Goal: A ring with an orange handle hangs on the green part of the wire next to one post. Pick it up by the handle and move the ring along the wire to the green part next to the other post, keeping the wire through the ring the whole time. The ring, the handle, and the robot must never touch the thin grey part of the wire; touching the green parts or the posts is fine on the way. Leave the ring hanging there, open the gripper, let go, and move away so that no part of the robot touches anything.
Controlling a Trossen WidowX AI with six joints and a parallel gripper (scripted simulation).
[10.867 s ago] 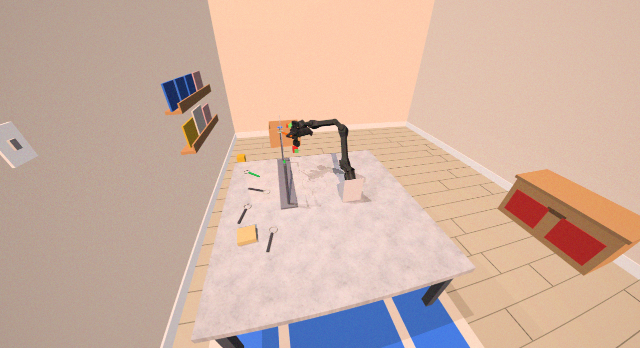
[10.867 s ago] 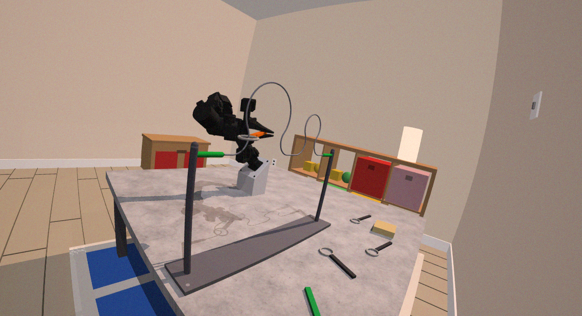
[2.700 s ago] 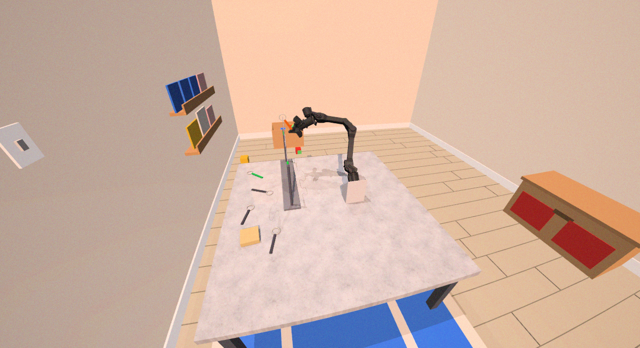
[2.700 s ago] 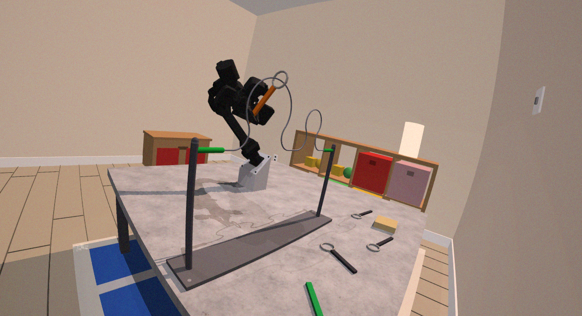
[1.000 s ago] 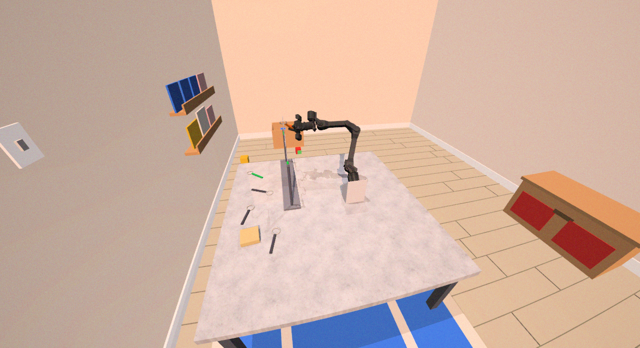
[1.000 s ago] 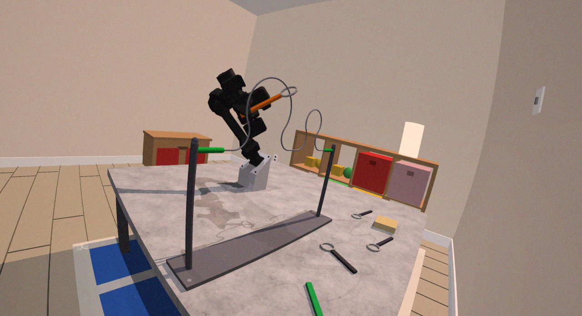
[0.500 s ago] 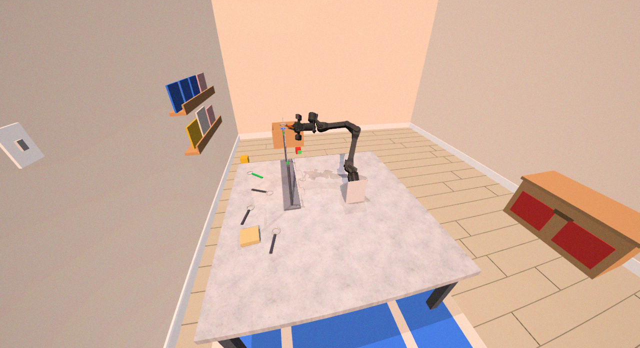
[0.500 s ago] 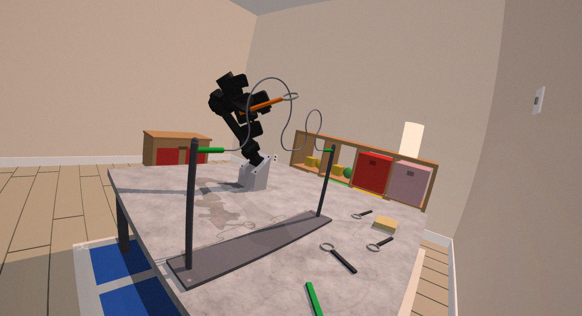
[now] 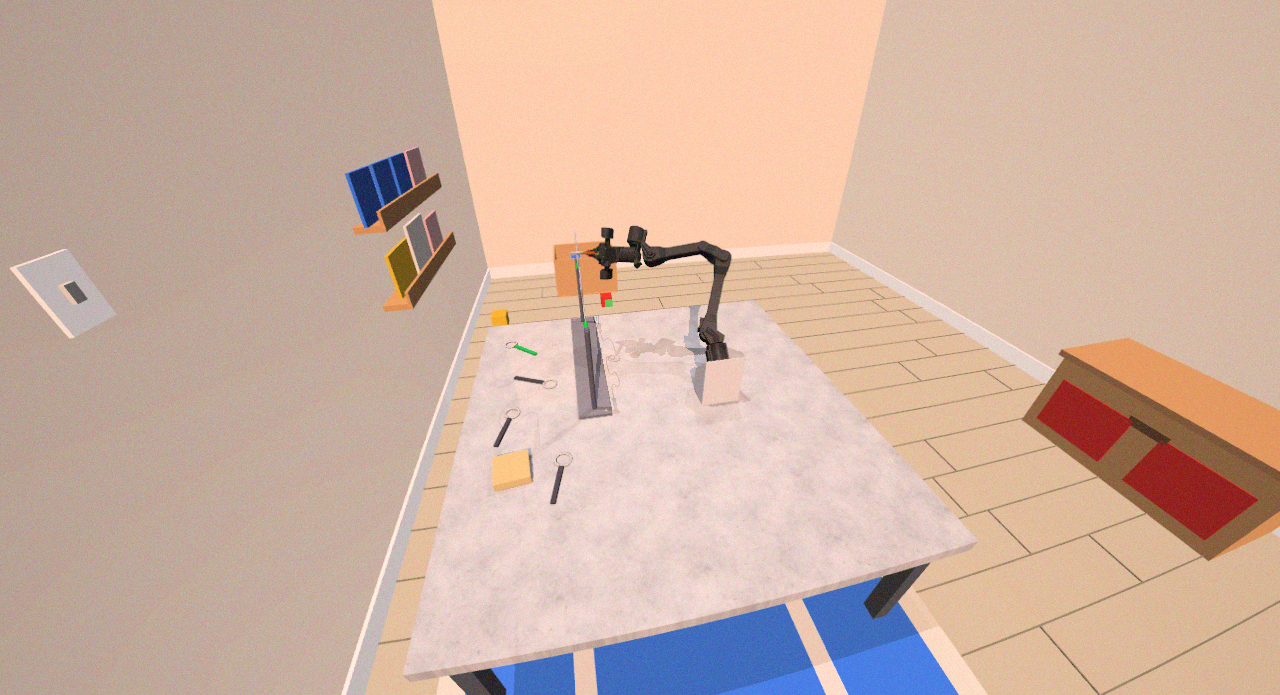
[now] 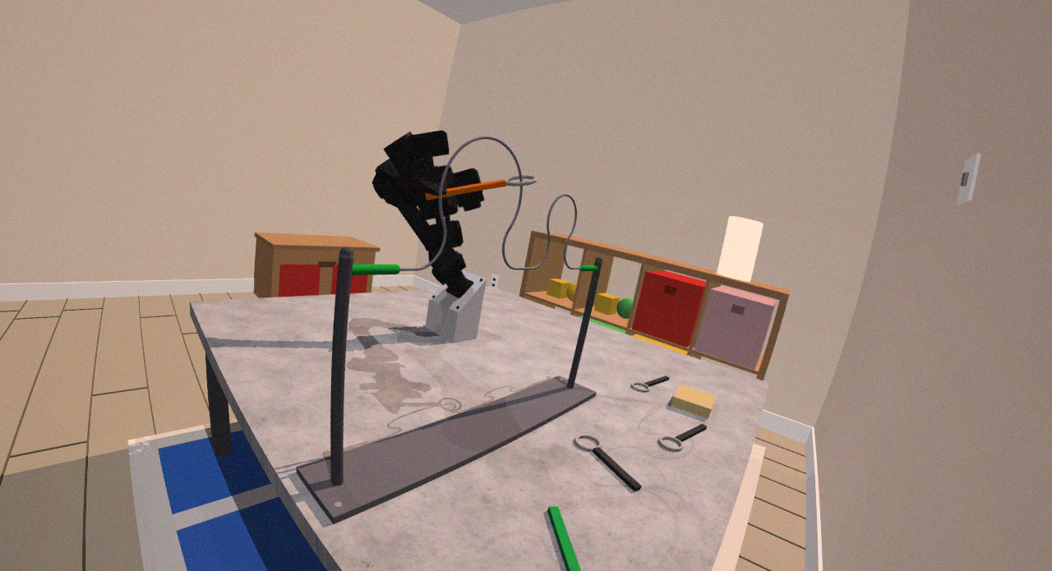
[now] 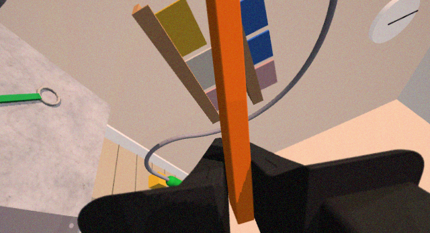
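Right now my gripper tip is 80 mm to the right of the ring with orange handle, 30 mm below it and 10 mm short of it. Round my gripper tip: green-handled ring 390 mm below, 320 mm ahead, 10 mm to the left; tan block 650 mm to the left, 380 mm below, 250 mm ahead.
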